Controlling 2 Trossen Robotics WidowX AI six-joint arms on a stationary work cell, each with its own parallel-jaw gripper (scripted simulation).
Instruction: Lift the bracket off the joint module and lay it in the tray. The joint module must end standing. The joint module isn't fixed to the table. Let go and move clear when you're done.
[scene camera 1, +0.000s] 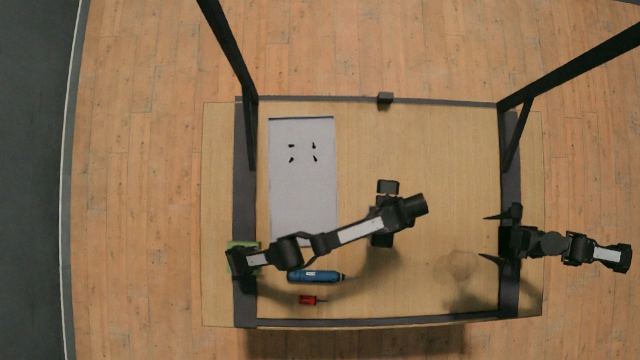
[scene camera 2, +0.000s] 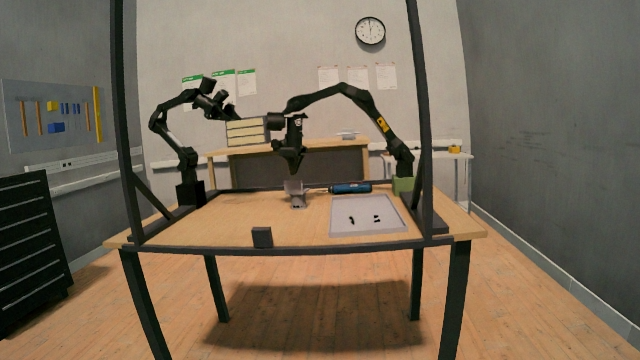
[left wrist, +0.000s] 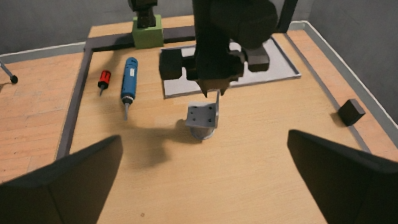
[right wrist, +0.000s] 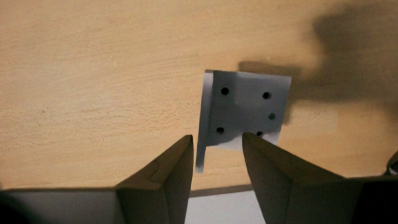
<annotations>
my left gripper: scene camera 1; scene camera 2; left wrist 205, 140; not seen in the right wrist view (out of frame)
my right gripper: scene camera 1; scene camera 2 293, 174; left wrist; right wrist 217, 140
same spot on my left gripper: (scene camera 1: 522, 240) = (scene camera 2: 223, 89)
same spot on my right gripper: (scene camera 1: 387, 187) = (left wrist: 257, 50)
</annotations>
